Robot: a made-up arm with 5 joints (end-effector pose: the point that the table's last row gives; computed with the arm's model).
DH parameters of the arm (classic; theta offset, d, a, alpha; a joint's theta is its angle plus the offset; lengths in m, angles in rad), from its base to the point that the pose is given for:
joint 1: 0 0.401 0 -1.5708
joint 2: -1.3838 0 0.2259 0
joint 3: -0.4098 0 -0.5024 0
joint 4: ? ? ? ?
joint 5: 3.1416 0.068 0 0
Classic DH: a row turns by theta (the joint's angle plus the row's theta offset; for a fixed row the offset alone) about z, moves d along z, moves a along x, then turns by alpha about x.
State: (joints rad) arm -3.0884 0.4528 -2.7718 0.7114 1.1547
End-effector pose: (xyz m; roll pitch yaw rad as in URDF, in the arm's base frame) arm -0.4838 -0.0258 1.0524 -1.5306 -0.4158 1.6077
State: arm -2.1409 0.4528 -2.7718 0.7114 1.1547
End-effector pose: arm -0.2615 -0.4078 1.0524 -1.5306 -0.4158 2.5552
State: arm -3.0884 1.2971 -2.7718 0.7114 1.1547
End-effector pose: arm -0.8076 -0.0430 0.4716 -2.4227 -0.2832 1.9330
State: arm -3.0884 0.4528 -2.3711 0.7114 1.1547
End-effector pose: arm -0.6393 -0.0340 0.8788 -1.9653 -0.3873 1.7800
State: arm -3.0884 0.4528 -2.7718 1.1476 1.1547
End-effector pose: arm -0.5010 -0.0267 1.0193 -2.0031 -0.3816 1.7942
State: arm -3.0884 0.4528 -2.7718 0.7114 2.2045
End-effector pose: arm -0.4838 -0.0258 1.0524 -1.5251 0.6332 1.6510
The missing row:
joint 4: -1.348 0 -0.053 1.5708
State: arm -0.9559 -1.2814 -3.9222 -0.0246 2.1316
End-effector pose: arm -0.3539 0.5011 0.0959 2.1608 -0.4810 -2.8271
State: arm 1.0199 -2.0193 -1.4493 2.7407 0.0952
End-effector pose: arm -0.2072 -0.3374 0.7554 -3.0571 -0.7239 0.8927
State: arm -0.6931 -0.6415 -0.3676 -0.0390 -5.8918
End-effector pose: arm 0.3539 -0.2939 0.4489 -2.5567 -0.9289 -1.3839
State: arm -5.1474 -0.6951 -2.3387 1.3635 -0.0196
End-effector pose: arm -0.0443 -0.0954 1.1569 0.1938 -1.4694 -2.2006
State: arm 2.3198 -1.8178 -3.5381 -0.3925 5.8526
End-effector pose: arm 0.3676 -0.3954 -0.0809 -2.8992 0.4815 2.8102
